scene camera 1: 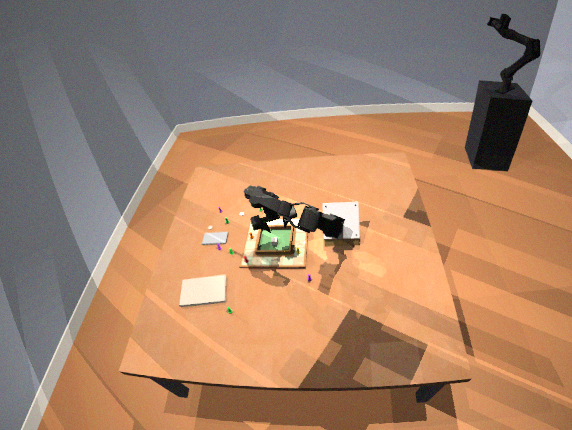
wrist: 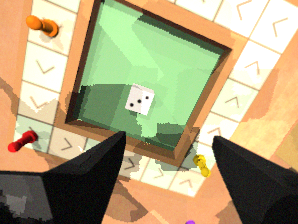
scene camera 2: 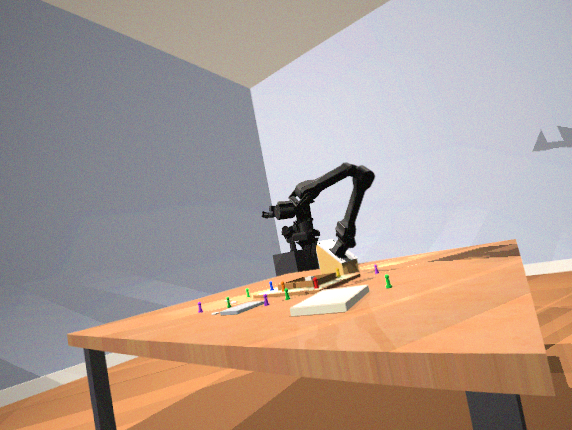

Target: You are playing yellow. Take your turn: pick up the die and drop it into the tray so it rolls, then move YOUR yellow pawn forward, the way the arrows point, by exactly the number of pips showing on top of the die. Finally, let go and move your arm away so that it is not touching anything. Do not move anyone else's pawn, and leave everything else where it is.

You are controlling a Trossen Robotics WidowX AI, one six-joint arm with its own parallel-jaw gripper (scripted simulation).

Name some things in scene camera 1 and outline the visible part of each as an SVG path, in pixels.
A white slab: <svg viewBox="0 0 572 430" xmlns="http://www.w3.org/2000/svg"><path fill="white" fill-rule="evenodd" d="M226 276L222 274L182 280L180 307L225 303Z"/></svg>
